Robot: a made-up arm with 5 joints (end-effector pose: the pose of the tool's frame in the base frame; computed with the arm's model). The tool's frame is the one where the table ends. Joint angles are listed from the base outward.
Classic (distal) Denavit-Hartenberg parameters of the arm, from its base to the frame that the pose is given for. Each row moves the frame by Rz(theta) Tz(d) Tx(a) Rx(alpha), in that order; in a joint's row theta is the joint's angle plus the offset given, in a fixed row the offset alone. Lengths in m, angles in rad.
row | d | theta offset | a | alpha
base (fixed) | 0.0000 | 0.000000 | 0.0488 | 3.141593
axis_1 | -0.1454 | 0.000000 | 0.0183 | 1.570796
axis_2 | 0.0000 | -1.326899 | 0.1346 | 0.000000
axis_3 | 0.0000 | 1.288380 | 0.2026 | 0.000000
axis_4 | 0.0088 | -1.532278 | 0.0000 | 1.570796
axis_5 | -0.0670 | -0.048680 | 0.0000 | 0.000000
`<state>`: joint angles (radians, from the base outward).
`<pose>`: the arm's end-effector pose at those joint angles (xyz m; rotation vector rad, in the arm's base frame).
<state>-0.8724 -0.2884 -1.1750 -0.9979 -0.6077</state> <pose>0.0255 -0.0141 0.5241 -1.5598 1.6267 0.1159</pose>
Working (the frame after each row of the table, in the pose's form):
after base (fixed): 0.0488 0.0000 0.0000 -3.1416 0.0000 0.0000
after axis_1: 0.0606 0.0140 0.1454 -1.4613 -0.6812 0.6812
after axis_2: 0.0567 0.0094 0.2799 -0.5141 -1.5159 -0.5810
after axis_3: 0.0657 0.0201 0.4820 -0.5960 -1.4765 -0.4929
after axis_4: 0.0589 0.0258 0.4820 -0.9690 2.0787 0.4624

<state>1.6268 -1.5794 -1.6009 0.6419 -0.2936</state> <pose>0.0783 0.3687 0.1992 1.4383 1.9227 -1.0510</pose>
Working (the frame after each row of the table, in the pose's form):
after base (fixed): 0.0488 0.0000 0.0000 -3.1416 0.0000 0.0000
after axis_1: 0.0478 -0.0183 0.1454 -1.1822 1.2503 -1.2503
after axis_2: 0.0551 0.1124 0.1768 1.4006 1.0422 1.3400
after axis_3: 0.0664 0.3141 0.1611 1.1798 1.2051 1.1105
after axis_4: 0.0752 0.3136 0.1611 1.6910 1.5988 -0.8885

